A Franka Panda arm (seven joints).
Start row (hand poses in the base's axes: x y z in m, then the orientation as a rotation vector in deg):
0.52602, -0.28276, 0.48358, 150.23, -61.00, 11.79
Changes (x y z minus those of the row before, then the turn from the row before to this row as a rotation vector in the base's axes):
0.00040, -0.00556, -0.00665, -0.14, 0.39, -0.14
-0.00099, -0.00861, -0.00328, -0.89, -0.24, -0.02
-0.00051, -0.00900, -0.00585, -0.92, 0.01, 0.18
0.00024, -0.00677, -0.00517, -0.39, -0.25, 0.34
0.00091, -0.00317, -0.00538, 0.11, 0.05, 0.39
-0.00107, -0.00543, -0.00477, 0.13, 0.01, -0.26
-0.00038, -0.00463, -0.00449, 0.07, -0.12, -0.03
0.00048, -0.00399, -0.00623, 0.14, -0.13, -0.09
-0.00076, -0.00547, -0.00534, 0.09, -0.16, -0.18
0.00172, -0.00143, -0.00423, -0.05, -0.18, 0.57
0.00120, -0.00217, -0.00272, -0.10, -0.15, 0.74
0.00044, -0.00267, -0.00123, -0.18, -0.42, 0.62
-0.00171, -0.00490, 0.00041, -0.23, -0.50, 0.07
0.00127, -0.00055, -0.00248, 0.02, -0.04, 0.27
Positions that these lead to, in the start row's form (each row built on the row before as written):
0.52642, -0.28832, 0.47693, 149.96, -61.00, 11.31
0.52543, -0.29693, 0.47365, 149.20, -60.78, 12.05
0.52492, -0.30593, 0.46780, 148.49, -60.20, 12.52
0.52516, -0.31270, 0.46263, 148.38, -59.71, 13.11
0.52607, -0.31587, 0.45725, 148.70, -59.24, 13.09
0.52500, -0.32130, 0.45248, 148.66, -59.62, 12.95
0.52462, -0.32593, 0.44799, 148.72, -59.73, 13.07
0.52510, -0.32992, 0.44176, 148.81, -59.94, 13.15
0.52434, -0.33539, 0.43642, 148.81, -60.26, 13.28
0.52606, -0.33682, 0.43219, 149.12, -59.57, 13.68
0.52726, -0.33899, 0.42947, 149.48, -58.64, 14.10
0.52770, -0.34166, 0.42824, 149.73, -57.92, 14.89
0.52599, -0.34656, 0.42865, 149.63, -57.91, 15.67
0.52726, -0.34711, 0.42617, 149.81, -57.59, 15.78

